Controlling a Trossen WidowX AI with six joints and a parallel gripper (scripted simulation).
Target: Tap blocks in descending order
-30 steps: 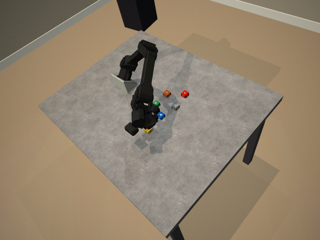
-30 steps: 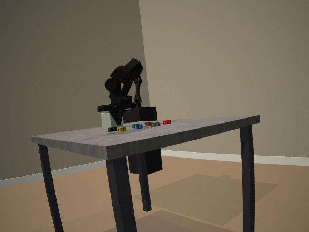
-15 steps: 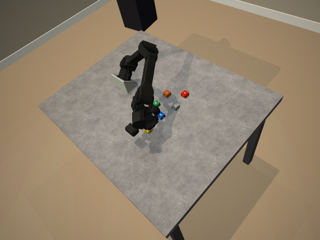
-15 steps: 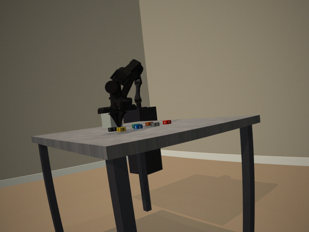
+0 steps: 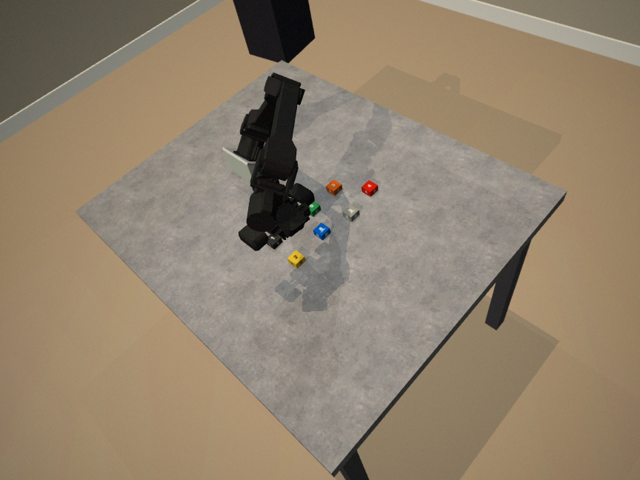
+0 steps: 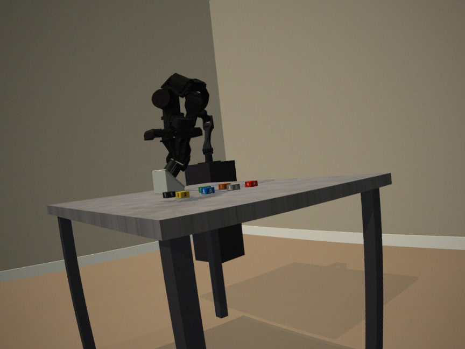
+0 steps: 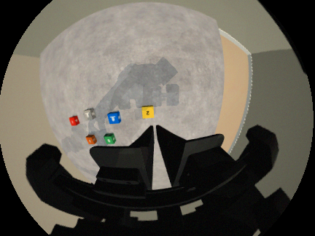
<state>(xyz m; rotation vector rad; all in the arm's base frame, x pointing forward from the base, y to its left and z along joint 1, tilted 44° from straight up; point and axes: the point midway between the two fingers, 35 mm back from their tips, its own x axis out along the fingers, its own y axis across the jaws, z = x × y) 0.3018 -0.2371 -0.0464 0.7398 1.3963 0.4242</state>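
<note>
The black block lies 110 mm below my gripper tip, 90 mm behind it and 30 mm to the left of it. From my gripper tip the other things lie so: yellow block (110 mm below, 10 mm to the left); green block (170 mm to the left, 110 mm below, 60 mm behind); blue block (120 mm to the left, 110 mm below, 10 mm ahead).
</note>
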